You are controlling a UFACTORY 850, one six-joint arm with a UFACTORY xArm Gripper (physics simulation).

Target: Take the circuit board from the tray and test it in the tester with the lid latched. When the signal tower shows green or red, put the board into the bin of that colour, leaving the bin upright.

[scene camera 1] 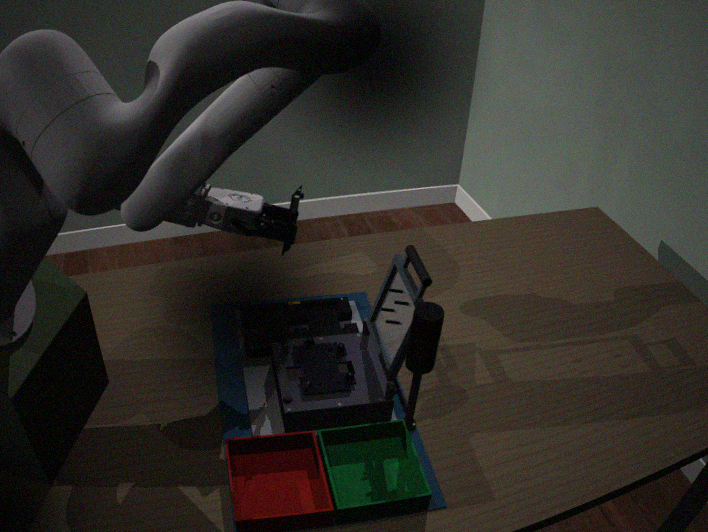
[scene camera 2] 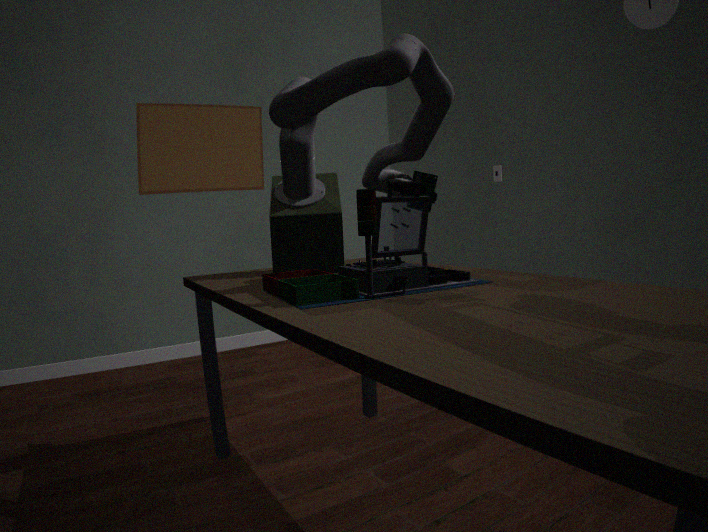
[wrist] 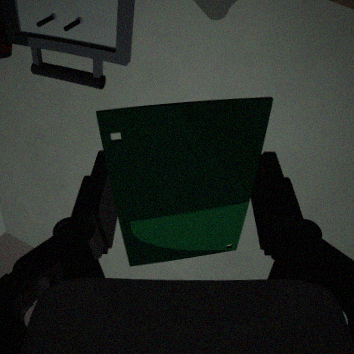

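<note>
My gripper [scene camera 1: 290,220] [wrist: 186,170] is shut on the green circuit board [wrist: 182,140], held by its side edges high above the table, behind the tester. The tester [scene camera 1: 366,394] [scene camera 2: 383,276] has a dark raised nest on top. Its framed clear lid [scene camera 1: 395,294] [scene camera 2: 402,225] [wrist: 70,12] stands open and tilted up, with a bar handle. The signal tower [scene camera 1: 424,337] [scene camera 2: 365,212] stands beside the lid; a dim reddish side shows in scene camera 2, but no bright light. The black tray [scene camera 1: 257,328] is behind the tester. The red bin [scene camera 1: 269,449] and green bin [scene camera 1: 366,443] [scene camera 2: 329,292] are upright.
A blue mat [scene camera 1: 230,371] [scene camera 2: 400,290] lies under the tester, tray and bins on the wooden table [scene camera 1: 543,400] [scene camera 2: 515,366]. The arm's base stands on a dark green block [scene camera 1: 68,377] [scene camera 2: 306,240] at the left. The upright lid and thin tower pole are tall obstacles beside the tester.
</note>
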